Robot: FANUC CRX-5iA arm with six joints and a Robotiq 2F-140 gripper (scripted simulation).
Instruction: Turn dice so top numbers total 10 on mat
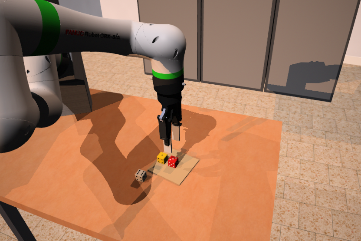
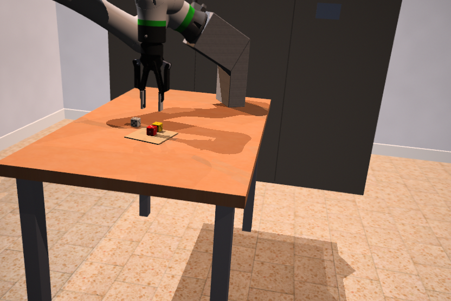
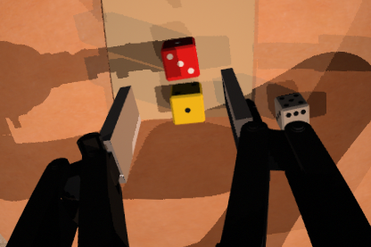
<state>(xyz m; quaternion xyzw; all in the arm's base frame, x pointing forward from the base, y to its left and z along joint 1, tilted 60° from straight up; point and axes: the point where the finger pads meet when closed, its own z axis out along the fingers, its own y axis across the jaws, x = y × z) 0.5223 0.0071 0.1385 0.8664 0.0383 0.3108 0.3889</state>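
The white die is 110 mm below my hand, 100 mm behind it and 80 mm to the right of it. Round my hand: yellow die 110 mm below, 40 mm behind, 10 mm to the left; tan mat 130 mm below; red die 110 mm below.
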